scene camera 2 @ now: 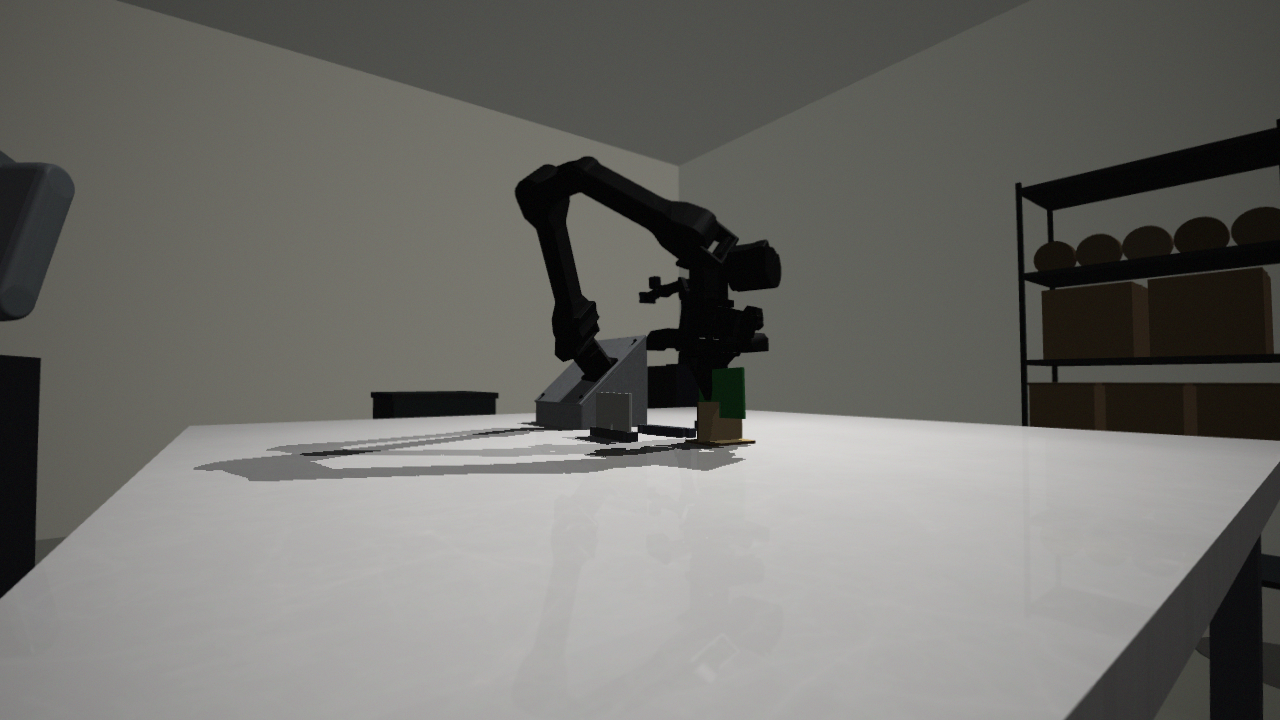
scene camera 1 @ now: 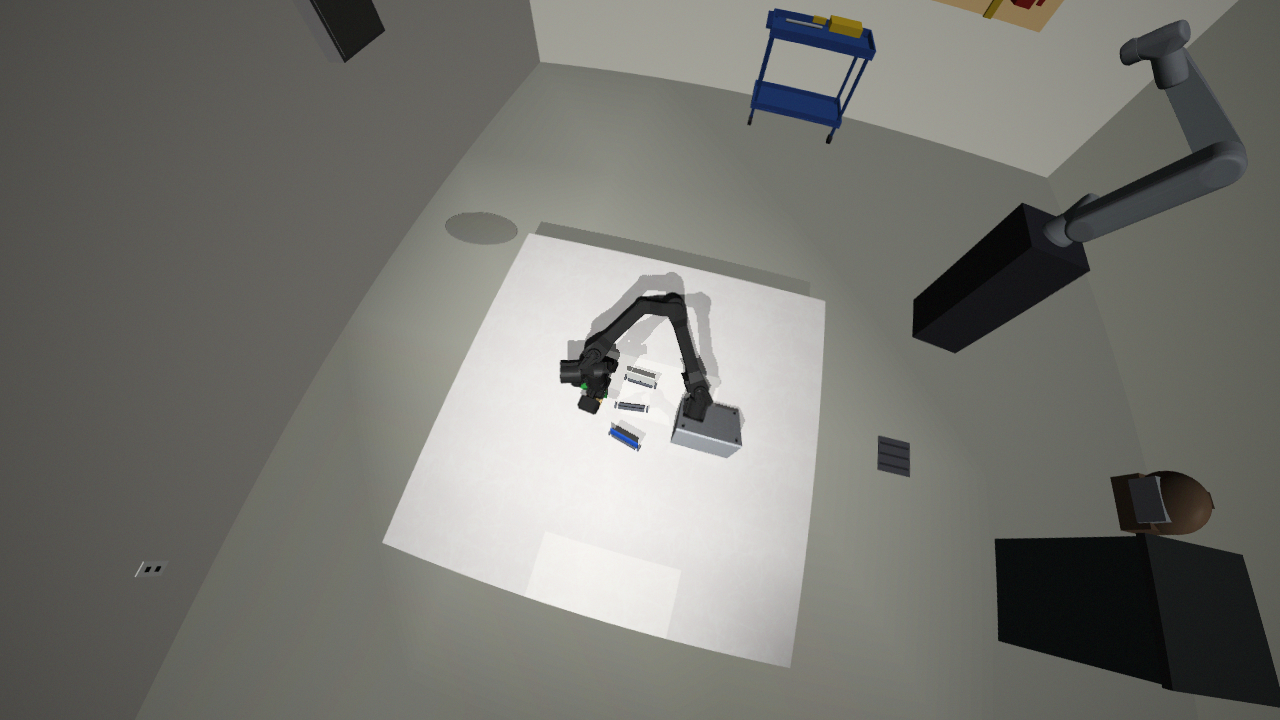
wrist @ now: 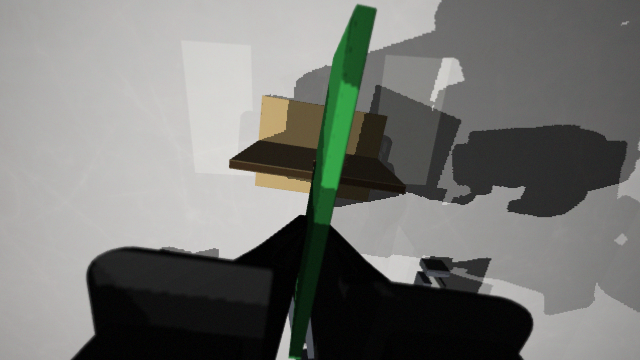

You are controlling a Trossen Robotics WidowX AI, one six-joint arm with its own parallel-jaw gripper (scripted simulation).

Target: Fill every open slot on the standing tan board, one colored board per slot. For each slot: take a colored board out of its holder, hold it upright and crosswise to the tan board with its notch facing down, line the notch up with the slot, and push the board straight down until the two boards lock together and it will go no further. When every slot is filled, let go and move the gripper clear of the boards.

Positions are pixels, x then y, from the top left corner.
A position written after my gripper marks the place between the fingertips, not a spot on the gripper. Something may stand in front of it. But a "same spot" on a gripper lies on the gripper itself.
My gripper shows in scene camera 2 (709,400), in scene camera 1 and in the wrist view. One and the same spot on my gripper: (wrist: 139,296) is (scene camera 1: 587,391).
